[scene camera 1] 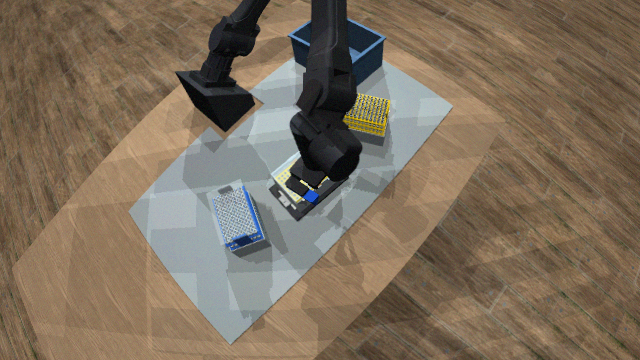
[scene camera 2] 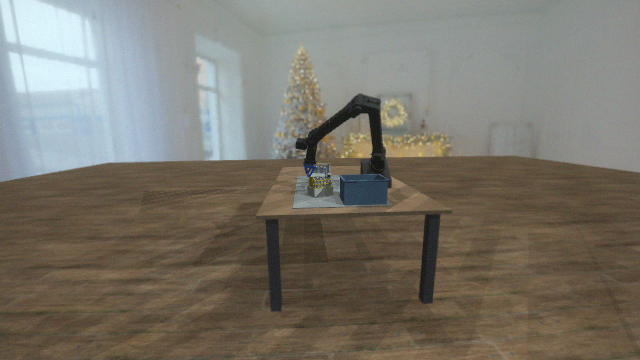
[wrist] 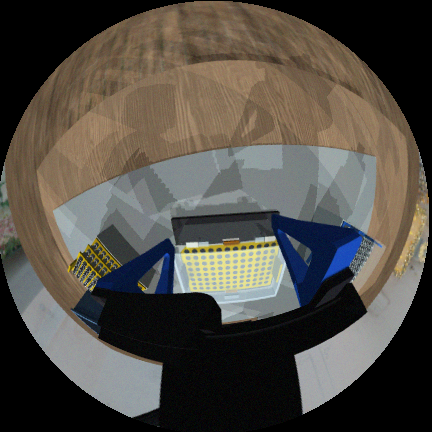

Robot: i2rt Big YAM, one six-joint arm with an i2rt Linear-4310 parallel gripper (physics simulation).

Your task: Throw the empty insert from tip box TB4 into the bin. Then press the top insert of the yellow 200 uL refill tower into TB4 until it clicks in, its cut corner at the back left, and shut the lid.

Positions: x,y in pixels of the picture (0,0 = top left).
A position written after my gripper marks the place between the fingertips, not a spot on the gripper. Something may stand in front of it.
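My gripper (scene camera 1: pixel 328 186) open, touching tip box TB4 (scene camera 1: pixel 298 207).
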